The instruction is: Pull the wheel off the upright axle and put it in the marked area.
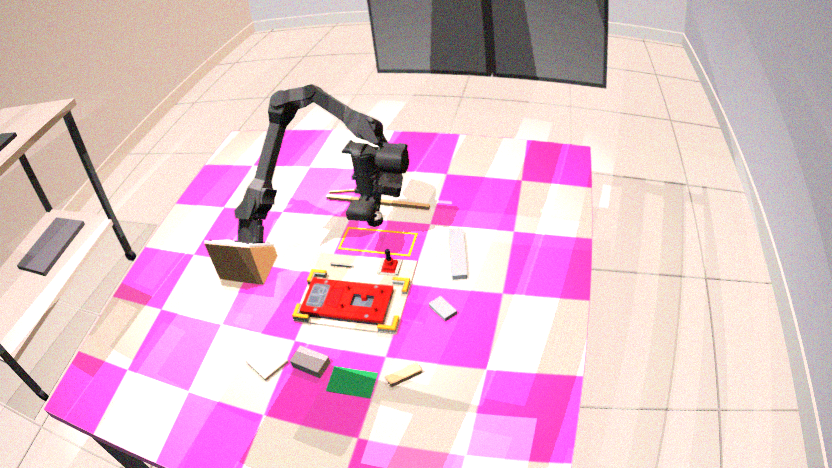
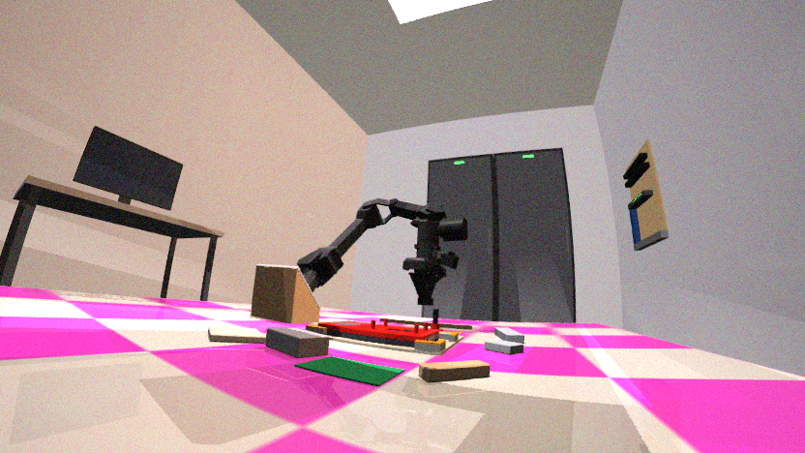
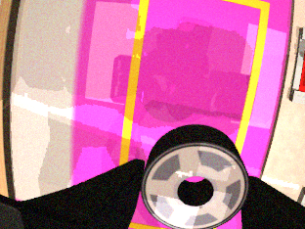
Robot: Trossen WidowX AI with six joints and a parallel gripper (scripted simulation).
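My gripper tip is now 90 mm to the left of the axle, 50 mm short of it and 40 mm above it. Round my gripper tip: wooden stick 150 mm to the left, 70 mm below, 50 mm behind; then wheel right at my gripper tip.
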